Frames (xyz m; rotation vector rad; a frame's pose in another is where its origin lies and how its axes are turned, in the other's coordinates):
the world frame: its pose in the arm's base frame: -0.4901 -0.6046 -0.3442 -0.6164 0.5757 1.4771
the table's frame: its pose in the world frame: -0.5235 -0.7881 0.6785 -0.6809 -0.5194 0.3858
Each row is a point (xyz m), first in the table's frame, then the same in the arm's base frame.
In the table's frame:
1: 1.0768 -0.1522 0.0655
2: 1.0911 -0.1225 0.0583
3: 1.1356 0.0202 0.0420
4: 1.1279 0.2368 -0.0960
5: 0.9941 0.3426 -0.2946
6: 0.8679 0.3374 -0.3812
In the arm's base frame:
1: -0.1765 0.4474 0.2832
2: -0.2007 0.4411 0.2605
3: -0.3145 0.3920 0.1755
4: -0.3923 0.2518 -0.0253
5: -0.2993 0.0725 -0.1919
6: -0.1896 -0.0301 -0.2215

